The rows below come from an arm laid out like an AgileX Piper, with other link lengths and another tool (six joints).
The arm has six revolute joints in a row. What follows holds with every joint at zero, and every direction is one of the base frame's. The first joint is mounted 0.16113 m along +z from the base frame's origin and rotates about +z. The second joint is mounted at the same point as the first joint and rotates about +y. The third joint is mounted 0.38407 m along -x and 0.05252 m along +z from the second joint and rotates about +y. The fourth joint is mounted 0.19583 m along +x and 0.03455 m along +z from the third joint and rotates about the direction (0.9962, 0, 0.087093). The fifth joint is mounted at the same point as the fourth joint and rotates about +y. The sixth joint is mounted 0.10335 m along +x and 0.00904 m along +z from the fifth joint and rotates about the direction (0.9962, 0, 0.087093). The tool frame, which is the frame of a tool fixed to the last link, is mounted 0.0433 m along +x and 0.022 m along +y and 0.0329 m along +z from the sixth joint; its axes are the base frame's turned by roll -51.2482, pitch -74.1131 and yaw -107.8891 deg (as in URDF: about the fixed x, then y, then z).
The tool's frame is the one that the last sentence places.
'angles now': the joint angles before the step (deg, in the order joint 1, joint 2, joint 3, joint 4, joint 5, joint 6). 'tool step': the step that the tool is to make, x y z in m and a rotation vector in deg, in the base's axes. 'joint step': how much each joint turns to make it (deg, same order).
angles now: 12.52 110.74 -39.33 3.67 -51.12 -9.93
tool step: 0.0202 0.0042 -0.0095 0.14 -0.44 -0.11
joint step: 0.00 3.32 -3.67 0.12 -0.12 0.00
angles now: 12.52 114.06 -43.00 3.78 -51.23 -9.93
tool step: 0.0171 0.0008 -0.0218 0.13 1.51 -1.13
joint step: -0.01 4.01 -2.19 1.20 -0.38 0.01
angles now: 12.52 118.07 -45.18 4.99 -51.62 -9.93
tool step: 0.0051 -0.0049 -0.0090 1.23 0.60 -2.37
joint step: 0.00 1.51 0.00 2.30 -1.14 0.63
